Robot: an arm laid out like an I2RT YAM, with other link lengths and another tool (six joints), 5 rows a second.
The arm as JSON. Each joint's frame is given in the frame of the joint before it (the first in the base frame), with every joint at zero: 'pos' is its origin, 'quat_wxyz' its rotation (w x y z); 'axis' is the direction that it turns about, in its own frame. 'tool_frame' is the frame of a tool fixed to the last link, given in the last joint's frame.
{
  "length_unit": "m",
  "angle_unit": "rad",
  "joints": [
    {
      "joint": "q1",
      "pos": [
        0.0,
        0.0,
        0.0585
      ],
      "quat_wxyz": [
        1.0,
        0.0,
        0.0,
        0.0
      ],
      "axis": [
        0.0,
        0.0,
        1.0
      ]
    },
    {
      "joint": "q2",
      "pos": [
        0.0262,
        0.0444,
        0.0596
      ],
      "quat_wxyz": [
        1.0,
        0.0,
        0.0,
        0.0
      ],
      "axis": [
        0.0,
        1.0,
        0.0
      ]
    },
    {
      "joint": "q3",
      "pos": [
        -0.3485,
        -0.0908,
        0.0
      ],
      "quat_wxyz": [
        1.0,
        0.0,
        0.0,
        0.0
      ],
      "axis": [
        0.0,
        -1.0,
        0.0
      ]
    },
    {
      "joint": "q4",
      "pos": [
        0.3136,
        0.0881,
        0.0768
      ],
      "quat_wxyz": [
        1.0,
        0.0,
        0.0,
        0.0
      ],
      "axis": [
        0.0,
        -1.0,
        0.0
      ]
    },
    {
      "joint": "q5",
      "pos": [
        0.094,
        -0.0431,
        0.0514
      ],
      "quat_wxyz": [
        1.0,
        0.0,
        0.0,
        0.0
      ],
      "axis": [
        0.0,
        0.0,
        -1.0
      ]
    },
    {
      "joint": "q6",
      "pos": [
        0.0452,
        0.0,
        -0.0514
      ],
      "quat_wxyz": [
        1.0,
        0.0,
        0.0,
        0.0
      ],
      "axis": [
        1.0,
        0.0,
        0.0
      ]
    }
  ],
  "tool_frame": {
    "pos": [
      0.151,
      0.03,
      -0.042
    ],
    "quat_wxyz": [
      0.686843,
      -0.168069,
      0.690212,
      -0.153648
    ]
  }
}
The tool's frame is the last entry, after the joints.
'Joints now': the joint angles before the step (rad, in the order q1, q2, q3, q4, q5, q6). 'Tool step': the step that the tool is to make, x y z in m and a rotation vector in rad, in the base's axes. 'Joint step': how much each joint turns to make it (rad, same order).
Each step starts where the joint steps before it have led.
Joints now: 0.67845, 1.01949, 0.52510, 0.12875, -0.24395, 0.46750
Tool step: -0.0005, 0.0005, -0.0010, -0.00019, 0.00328, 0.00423
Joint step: -0.00055, 0.00309, -0.00037, 0.00081, -0.00514, 0.00007
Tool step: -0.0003, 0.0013, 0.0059, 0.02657, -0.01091, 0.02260
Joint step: -0.01445, 0.00107, -0.00472, 0.03093, -0.03961, 0.00026
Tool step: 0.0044, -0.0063, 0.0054, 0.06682, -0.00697, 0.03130
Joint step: -0.06628, 0.00742, -0.03406, 0.09260, -0.10825, 0.01797
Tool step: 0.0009, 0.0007, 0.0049, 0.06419, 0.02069, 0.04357
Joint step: -0.04182, 0.03227, -0.01633, 0.08525, -0.09981, 0.04391
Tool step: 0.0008, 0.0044, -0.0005, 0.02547, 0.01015, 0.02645
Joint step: -0.00721, 0.03488, -0.00489, 0.05465, -0.03926, 0.02061
